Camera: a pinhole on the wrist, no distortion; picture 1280 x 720 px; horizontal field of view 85.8 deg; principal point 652.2 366.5 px. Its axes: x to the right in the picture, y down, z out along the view. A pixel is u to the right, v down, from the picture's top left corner.
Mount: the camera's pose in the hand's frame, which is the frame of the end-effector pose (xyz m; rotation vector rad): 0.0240 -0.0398 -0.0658 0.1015 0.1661 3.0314
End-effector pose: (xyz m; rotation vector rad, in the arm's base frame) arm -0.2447 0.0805 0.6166 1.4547 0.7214 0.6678
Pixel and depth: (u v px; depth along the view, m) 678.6 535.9 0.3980
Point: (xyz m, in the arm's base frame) 0.0349 -0.1139 0.5185
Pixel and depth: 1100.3 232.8 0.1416
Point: -0.2186 -0.0102 0.6295
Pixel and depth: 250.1 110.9 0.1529
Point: -0.1052 0.1347 0.6345
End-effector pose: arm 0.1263 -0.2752 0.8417 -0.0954 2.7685 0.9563
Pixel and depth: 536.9 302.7 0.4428
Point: 0.0552 -0.0185 0.5568
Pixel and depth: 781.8 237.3 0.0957
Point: 0.1181 -0.2656 0.8108
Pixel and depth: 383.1 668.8 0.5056
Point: 0.0063 -0.1757 0.3093
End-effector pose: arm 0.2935 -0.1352 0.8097 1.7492 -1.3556 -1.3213
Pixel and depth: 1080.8 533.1 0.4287
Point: -0.0387 0.1452 0.6907
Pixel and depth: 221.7 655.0 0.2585
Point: 0.1690 -0.2427 0.5531
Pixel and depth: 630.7 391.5 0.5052
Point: -0.1065 -0.1436 0.6203
